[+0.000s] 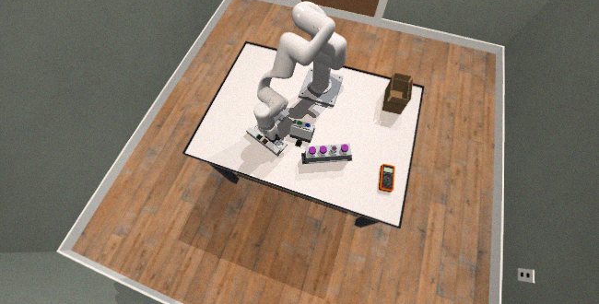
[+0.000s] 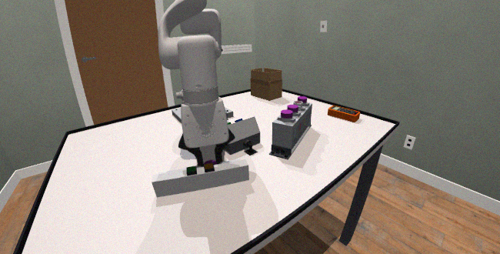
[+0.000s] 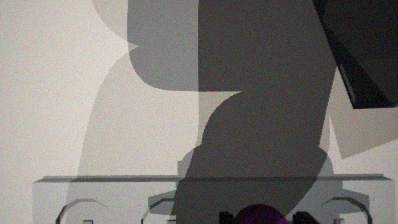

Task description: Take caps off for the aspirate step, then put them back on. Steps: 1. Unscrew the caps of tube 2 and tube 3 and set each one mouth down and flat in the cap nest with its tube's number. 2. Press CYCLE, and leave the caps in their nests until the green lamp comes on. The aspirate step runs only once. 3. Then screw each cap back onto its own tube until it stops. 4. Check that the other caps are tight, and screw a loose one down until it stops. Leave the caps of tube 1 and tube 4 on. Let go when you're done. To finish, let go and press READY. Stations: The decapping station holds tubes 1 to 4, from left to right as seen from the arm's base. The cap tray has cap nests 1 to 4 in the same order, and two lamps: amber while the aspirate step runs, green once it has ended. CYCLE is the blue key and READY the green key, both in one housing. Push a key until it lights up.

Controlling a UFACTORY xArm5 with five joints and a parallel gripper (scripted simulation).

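The grey decapping station is 310 mm to the left of my hand and 40 mm below it. Also, from my hand: key housing: 100 mm behind, 140 mm to the left, 10 mm above; then purple cap: 20 mm below; then green key: 120 mm behind, 120 mm to the left, 20 mm above.
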